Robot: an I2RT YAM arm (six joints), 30 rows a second.
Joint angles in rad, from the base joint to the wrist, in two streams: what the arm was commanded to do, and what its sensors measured. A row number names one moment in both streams.
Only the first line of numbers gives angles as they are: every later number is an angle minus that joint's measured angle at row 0.
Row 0, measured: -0.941, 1.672, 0.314, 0.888, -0.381, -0.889
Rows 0 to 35, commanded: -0.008, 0.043, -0.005, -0.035, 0.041, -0.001; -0.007, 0.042, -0.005, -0.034, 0.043, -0.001; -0.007, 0.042, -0.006, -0.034, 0.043, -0.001; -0.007, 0.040, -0.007, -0.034, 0.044, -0.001; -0.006, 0.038, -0.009, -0.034, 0.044, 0.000; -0.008, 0.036, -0.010, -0.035, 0.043, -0.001; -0.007, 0.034, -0.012, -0.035, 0.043, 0.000; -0.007, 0.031, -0.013, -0.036, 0.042, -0.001; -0.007, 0.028, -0.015, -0.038, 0.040, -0.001; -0.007, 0.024, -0.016, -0.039, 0.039, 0.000; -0.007, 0.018, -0.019, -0.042, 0.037, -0.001; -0.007, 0.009, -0.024, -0.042, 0.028, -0.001; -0.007, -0.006, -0.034, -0.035, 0.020, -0.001; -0.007, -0.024, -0.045, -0.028, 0.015, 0.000; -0.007, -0.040, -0.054, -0.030, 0.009, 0.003; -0.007, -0.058, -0.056, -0.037, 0.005, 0.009; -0.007, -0.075, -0.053, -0.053, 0.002, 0.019; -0.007, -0.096, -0.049, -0.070, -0.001, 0.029; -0.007, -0.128, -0.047, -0.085, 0.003, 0.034; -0.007, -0.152, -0.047, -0.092, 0.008, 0.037; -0.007, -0.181, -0.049, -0.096, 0.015, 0.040; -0.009, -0.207, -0.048, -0.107, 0.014, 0.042; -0.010, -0.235, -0.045, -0.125, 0.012, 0.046; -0.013, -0.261, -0.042, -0.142, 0.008, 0.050; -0.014, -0.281, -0.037, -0.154, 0.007, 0.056; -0.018, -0.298, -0.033, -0.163, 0.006, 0.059; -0.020, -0.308, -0.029, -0.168, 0.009, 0.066; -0.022, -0.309, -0.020, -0.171, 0.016, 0.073; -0.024, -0.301, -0.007, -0.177, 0.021, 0.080; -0.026, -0.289, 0.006, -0.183, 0.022, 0.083; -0.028, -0.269, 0.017, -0.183, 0.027, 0.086; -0.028, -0.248, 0.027, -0.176, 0.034, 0.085; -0.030, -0.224, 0.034, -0.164, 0.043, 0.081; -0.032, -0.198, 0.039, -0.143, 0.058, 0.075; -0.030, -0.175, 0.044, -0.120, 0.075, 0.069; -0.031, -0.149, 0.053, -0.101, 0.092, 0.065
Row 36, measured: -0.022, -0.227, 0.016, -0.153, 0.036, 0.054
